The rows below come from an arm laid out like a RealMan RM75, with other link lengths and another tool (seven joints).
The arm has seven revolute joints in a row. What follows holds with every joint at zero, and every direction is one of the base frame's. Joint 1 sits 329.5 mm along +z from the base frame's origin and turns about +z. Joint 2 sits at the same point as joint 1 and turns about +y. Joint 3 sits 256.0 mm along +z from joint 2 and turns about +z. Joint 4 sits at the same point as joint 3 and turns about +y. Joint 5 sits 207.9 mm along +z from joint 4 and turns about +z. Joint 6 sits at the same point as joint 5 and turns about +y. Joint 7 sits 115.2 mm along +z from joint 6 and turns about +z. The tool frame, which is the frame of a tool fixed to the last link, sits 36.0 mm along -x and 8.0 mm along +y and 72.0 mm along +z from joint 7; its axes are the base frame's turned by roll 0.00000, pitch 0.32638 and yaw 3.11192 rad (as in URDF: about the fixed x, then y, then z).
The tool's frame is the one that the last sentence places.
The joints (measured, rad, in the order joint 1, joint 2, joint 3, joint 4, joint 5, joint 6, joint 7), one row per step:
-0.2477 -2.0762 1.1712 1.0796 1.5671 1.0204 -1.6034
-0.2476 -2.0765 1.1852 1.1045 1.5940 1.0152 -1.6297
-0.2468 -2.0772 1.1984 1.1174 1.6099 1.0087 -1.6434
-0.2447 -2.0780 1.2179 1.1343 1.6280 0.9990 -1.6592
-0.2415 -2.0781 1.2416 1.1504 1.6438 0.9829 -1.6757
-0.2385 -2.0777 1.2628 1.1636 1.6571 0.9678 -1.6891
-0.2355 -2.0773 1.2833 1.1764 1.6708 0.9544 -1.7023
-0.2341 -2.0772 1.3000 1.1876 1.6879 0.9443 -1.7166
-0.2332 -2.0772 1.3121 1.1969 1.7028 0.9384 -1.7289
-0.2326 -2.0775 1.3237 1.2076 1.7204 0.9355 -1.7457
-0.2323 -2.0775 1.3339 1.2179 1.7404 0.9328 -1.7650
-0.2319 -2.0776 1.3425 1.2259 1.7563 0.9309 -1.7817
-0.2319 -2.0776 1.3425 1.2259 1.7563 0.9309 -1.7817
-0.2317 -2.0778 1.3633 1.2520 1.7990 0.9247 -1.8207
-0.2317 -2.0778 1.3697 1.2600 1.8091 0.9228 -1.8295
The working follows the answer.
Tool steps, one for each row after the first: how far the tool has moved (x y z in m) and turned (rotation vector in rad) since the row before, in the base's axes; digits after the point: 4 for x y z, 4 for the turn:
0.0034 0.0002 -0.0009 -0.0110 0.0169 -0.0046
0.0017 -0.0003 -0.0019 -0.0080 0.0122 -0.0022
0.0024 -0.0005 -0.0027 -0.0094 0.0157 -0.0041
0.0020 -0.0003 -0.0029 -0.0067 0.0155 -0.0011
0.0015 -0.0002 -0.0025 -0.0048 0.0141 -0.0009
0.0015 -0.0005 -0.0025 -0.0055 0.0138 -0.0015
0.0011 -0.0005 -0.0023 -0.0066 0.0141 -0.0009
0.0010 -0.0005 -0.0017 -0.0060 0.0111 -0.0011
0.0014 -0.0009 -0.0019 -0.0087 0.0100 -0.0003
0.0008 -0.0008 -0.0016 -0.0084 0.0106 0.0022
0.0007 -0.0008 -0.0014 -0.0074 0.0075 0.0027
0.0000 0.0000 0.0000 0.0000 0.0000 0.0000
0.0028 -0.0009 -0.0021 -0.0120 0.0243 -0.0003
0.0013 -0.0001 -0.0005 -0.0024 0.0066 -0.0026

Tool pose at each row, in the base's axes (x y z in m, rotation vector in rad; rounded; the steps above come from the unrounded poses):
-0.2652 0.3670 0.0737 -0.9330 2.6374 0.8413
-0.2618 0.3672 0.0728 -0.9261 2.6601 0.8382
-0.2601 0.3669 0.0709 -0.9227 2.6763 0.8359
-0.2577 0.3664 0.0682 -0.9163 2.6968 0.8338
-0.2557 0.3661 0.0653 -0.9134 2.7147 0.8356
-0.2542 0.3659 0.0628 -0.9106 2.7301 0.8389
-0.2527 0.3654 0.0603 -0.9070 2.7458 0.8409
-0.2516 0.3649 0.0579 -0.9045 2.7624 0.8419
-0.2507 0.3644 0.0562 -0.9020 2.7761 0.8415
-0.2493 0.3635 0.0543 -0.9012 2.7905 0.8367
-0.2485 0.3627 0.0527 -0.9039 2.8047 0.8332
-0.2478 0.3619 0.0513 -0.9077 2.8154 0.8289
-0.2478 0.3619 0.0513 -0.9077 2.8154 0.8289
-0.2450 0.3610 0.0492 -0.9050 2.8441 0.8296
-0.2437 0.3610 0.0487 -0.9003 2.8518 0.8307

